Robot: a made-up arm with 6 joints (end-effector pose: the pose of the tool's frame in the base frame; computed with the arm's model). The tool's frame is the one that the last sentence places. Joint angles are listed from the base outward.
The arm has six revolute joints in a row. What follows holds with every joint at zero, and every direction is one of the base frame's.
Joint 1 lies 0.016 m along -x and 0.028 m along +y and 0.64 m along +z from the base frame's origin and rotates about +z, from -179.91 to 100.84 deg.
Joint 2 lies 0.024 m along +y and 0.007 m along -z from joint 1 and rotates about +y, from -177.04 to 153.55 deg.
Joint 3 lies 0.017 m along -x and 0.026 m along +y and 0.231 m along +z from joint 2 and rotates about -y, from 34.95 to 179.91 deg.
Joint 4 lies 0.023 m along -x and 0.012 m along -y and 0.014 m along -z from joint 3 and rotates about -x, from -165.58 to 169.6 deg.
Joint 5 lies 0.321 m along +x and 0.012 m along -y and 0.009 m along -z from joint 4 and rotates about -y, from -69.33 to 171.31 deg.
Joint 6 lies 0.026 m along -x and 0.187 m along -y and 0.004 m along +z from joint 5 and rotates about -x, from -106.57 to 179.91 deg.
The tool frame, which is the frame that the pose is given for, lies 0.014 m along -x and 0.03 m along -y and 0.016 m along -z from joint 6; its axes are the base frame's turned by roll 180, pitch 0 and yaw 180 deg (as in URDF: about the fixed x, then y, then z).
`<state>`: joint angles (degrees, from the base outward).
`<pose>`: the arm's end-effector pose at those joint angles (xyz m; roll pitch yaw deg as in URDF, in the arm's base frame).
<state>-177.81 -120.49 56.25 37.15 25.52 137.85</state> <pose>0.4219 0.1525 0.4111 176.92 -16.95 166.41</pose>
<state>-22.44 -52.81 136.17 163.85 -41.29 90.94</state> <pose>-0.3625 0.4481 0.7096 -113.31 -48.02 -6.51</pose>
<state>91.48 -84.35 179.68 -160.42 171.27 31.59</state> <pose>-0.2717 -0.3171 0.3115 -115.62 86.31 143.70</pose>
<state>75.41 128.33 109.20 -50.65 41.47 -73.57</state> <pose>0.1224 0.4033 0.2209 58.78 8.69 -135.79</pose>
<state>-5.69 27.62 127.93 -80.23 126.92 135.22</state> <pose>0.2366 0.0711 1.1714 122.29 -37.97 82.42</pose>
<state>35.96 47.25 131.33 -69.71 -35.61 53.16</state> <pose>0.3522 0.2097 1.0544 -135.88 51.98 -81.57</pose>
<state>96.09 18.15 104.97 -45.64 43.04 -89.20</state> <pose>0.0072 0.2873 1.1338 -85.72 49.13 144.32</pose>
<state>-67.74 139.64 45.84 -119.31 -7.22 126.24</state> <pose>0.0597 0.1174 0.2187 94.44 -83.70 -155.46</pose>
